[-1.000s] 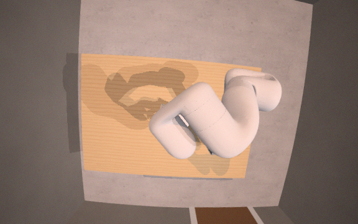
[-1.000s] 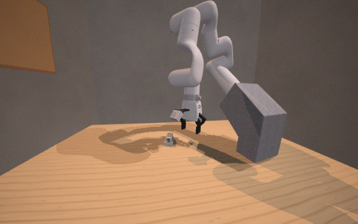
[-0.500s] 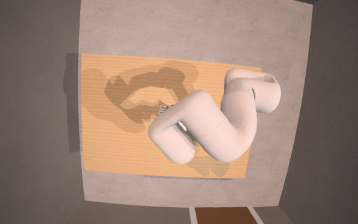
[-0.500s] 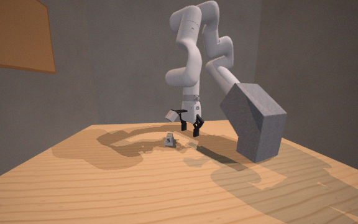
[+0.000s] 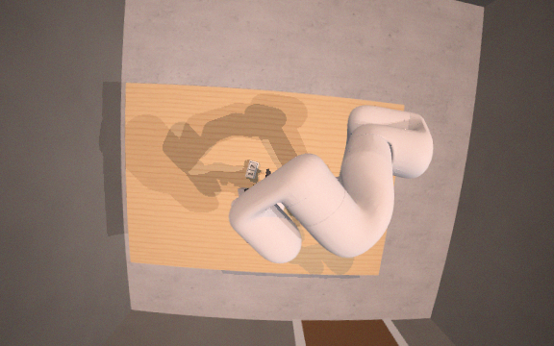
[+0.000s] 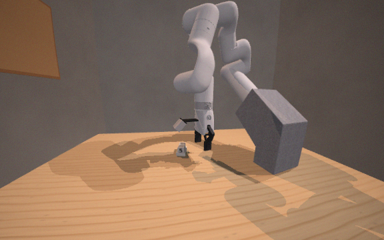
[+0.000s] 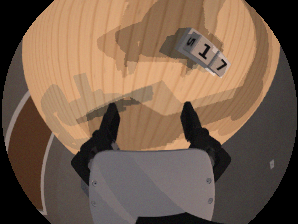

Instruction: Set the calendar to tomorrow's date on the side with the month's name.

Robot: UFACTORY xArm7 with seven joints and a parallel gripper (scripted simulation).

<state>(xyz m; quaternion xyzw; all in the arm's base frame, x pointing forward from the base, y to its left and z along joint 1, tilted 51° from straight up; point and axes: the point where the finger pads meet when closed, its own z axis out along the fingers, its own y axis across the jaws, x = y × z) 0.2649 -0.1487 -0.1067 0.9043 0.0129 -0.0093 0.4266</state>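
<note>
The white calendar tray lies 80 mm to the right of my hand, 70 mm ahead of it and 60 mm below it.
</note>
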